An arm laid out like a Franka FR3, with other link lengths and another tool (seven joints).
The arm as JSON. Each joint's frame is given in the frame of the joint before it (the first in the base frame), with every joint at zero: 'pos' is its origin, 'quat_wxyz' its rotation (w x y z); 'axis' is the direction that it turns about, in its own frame. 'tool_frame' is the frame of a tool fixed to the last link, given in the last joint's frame.
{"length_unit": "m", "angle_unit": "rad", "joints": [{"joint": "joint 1", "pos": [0.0, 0.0, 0.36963], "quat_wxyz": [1.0, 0.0, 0.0, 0.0], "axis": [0.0, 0.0, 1.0]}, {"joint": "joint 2", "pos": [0.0, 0.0, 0.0], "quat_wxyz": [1.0, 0.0, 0.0, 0.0], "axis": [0.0, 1.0, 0.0]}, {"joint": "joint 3", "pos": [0.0, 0.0, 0.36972], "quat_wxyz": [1.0, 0.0, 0.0, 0.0], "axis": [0.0, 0.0, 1.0]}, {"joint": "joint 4", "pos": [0.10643, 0.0, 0.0], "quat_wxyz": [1.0, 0.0, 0.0, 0.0], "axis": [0.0, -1.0, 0.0]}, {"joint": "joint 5", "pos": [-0.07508, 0.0, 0.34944], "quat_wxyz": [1.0, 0.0, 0.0, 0.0], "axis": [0.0, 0.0, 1.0]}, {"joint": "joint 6", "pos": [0.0, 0.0, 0.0], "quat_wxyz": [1.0, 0.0, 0.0, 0.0], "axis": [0.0, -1.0, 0.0]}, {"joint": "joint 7", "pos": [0.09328, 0.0, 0.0], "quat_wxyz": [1.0, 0.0, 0.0, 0.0], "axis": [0.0, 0.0, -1.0]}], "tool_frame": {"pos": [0.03, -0.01, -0.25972], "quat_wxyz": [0.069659, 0.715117, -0.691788, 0.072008]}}
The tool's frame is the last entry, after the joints.
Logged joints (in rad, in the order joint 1, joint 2, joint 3, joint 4, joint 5, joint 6, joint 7), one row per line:
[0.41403, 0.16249, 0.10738, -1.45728, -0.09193, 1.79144, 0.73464]
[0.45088, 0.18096, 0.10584, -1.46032, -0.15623, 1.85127, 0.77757]
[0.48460, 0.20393, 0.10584, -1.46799, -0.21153, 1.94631, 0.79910]
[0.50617, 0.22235, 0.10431, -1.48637, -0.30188, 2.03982, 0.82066]
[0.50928, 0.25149, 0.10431, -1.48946, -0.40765, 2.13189, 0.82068]
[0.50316, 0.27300, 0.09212, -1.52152, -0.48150, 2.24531, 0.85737]
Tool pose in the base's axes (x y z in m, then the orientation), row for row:
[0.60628, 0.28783, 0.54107, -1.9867, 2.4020, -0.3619]
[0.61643, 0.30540, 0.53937, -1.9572, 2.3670, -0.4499]
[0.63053, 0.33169, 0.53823, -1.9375, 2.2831, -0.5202]
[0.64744, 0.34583, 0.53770, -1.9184, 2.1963, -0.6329]
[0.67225, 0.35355, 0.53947, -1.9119, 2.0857, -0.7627]
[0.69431, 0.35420, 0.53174, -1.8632, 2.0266, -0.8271]
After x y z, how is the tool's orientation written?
As a rotation vector, in radians.
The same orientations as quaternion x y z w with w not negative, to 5 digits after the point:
[-0.63309, 0.76543, -0.11533, 0.00176]
[-0.63040, 0.76239, -0.14491, 0.01872]
[-0.63666, 0.75022, -0.17094, 0.05115]
[-0.64089, 0.73373, -0.21144, 0.07869]
[-0.64880, 0.70778, -0.25882, 0.10540]
[-0.64241, 0.69875, -0.28518, 0.13315]

